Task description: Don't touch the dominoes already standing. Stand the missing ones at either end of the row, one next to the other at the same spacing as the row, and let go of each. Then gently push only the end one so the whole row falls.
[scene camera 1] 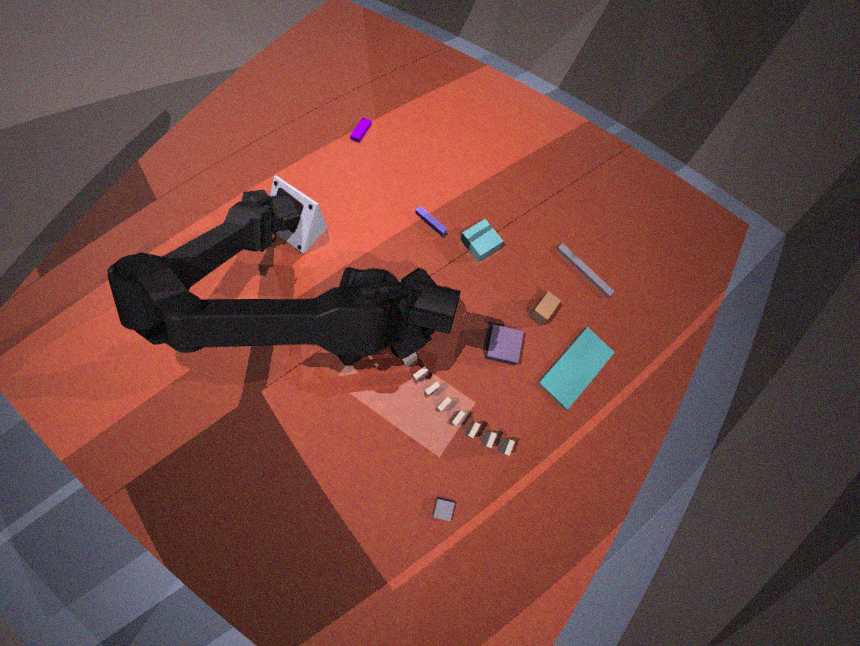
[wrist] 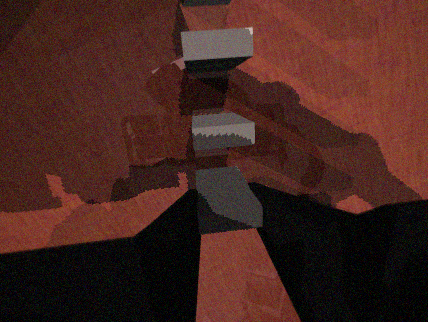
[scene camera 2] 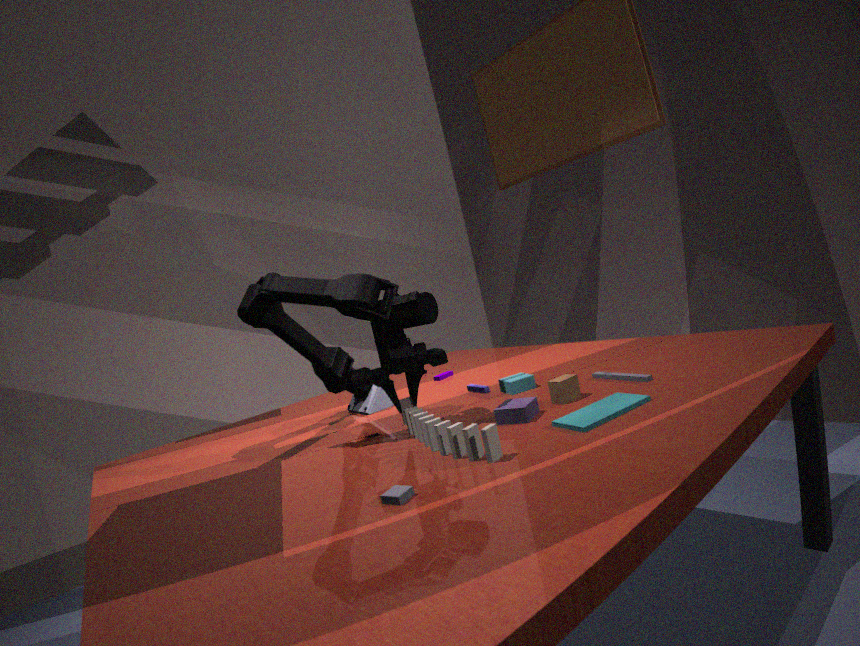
My gripper [scene camera 2: 407, 410] carries a grey domino. I also see a teal cube [scene camera 1: 481, 239], a tan cube [scene camera 2: 563, 389], a teal slab [scene camera 1: 570, 375] and a grey domino [wrist: 211, 131].
The teal slab also shows in scene camera 2 [scene camera 2: 583, 420]. My gripper shows as well in scene camera 1 [scene camera 1: 388, 328] and in the wrist view [wrist: 222, 194]. The wrist view misses the teal cube: it is out of frame. The wrist view misses the tan cube: it is out of frame.
